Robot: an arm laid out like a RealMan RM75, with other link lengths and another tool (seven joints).
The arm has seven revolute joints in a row. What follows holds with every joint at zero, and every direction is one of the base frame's. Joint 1 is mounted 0.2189 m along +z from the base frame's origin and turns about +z. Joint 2 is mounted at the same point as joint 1 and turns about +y. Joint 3 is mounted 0.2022 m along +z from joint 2 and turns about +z. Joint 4 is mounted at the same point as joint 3 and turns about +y. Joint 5 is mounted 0.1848 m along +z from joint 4 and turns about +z. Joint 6 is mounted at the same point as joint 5 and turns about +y. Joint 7 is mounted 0.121 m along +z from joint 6 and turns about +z. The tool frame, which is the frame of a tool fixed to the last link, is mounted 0.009 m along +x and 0.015 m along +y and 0.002 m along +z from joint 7; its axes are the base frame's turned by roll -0.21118, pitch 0 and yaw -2.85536 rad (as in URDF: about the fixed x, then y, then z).
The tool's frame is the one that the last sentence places.
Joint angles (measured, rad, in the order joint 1, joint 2, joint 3, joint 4, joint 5, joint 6, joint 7), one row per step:
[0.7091 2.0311 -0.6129 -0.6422 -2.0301 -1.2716 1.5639]
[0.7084 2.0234 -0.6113 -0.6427 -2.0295 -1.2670 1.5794]
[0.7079 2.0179 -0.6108 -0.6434 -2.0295 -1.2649 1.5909]
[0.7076 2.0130 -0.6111 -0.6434 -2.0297 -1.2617 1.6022]
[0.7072 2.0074 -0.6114 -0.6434 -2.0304 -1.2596 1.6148]
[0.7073 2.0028 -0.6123 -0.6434 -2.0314 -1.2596 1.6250]
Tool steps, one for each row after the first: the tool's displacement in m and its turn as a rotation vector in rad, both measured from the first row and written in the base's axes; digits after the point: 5 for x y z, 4 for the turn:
[0.00131 0.00133 0.00332 0.0061 0.0025 -0.0156]
[0.00213 0.00214 0.00564 0.0091 0.0042 -0.0260]
[0.00292 0.00292 0.00755 0.0115 0.0055 -0.0366]
[0.00377 0.00362 0.00966 0.0130 0.0070 -0.0477]
[0.00422 0.00407 0.01124 0.0123 0.0081 -0.0552]

